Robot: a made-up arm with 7 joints.
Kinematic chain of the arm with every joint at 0, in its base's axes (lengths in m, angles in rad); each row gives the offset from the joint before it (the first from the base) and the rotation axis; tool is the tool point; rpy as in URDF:
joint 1: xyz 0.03 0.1 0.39 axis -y
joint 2: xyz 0 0.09 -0.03 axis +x
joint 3: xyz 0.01 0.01 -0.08 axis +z
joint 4: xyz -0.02 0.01 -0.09 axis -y
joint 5: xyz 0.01 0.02 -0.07 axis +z
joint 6: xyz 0 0.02 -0.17 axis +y
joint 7: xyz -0.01 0 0 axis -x
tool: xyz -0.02 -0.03 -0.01 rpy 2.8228 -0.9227 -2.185
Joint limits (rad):
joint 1: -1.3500..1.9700
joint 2: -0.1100..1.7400
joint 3: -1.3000..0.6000
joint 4: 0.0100..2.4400
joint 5: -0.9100..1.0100
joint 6: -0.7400..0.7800
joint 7: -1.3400..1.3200
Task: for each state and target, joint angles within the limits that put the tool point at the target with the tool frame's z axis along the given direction. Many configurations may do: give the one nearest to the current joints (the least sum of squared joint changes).
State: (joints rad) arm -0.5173 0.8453 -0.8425 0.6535 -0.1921 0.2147 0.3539
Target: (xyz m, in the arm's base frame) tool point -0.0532 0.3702 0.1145 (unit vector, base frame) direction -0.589 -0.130 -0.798
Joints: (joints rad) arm -1.2107 0.6938 0.1040 1.4061 0.1947 -0.1964 0.2822
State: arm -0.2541 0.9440 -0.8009 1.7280 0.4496 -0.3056 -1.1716
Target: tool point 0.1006 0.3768 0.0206 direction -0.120 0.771 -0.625
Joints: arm -0.2665 0.8414 -0.8212 0.9778 0.5090 -0.0044 -1.3400
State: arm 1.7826 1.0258 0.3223 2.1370 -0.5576 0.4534 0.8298
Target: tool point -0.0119 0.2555 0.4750 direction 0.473 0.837 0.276
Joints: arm 1.4970 1.0009 0.5928 2.4400 -0.8611 0.6786 1.0931
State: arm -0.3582 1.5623 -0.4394 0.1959 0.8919 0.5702 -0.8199
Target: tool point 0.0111 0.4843 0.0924 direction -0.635 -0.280 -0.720
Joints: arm -0.3855 0.8706 -0.1276 0.4756 1.0100 0.5472 -0.3928
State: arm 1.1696 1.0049 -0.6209 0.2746 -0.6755 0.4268 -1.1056
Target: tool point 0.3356 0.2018 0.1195 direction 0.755 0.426 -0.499
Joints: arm 0.4690 0.4312 -1.0503 1.0246 -0.4427 0.1422 -0.7762
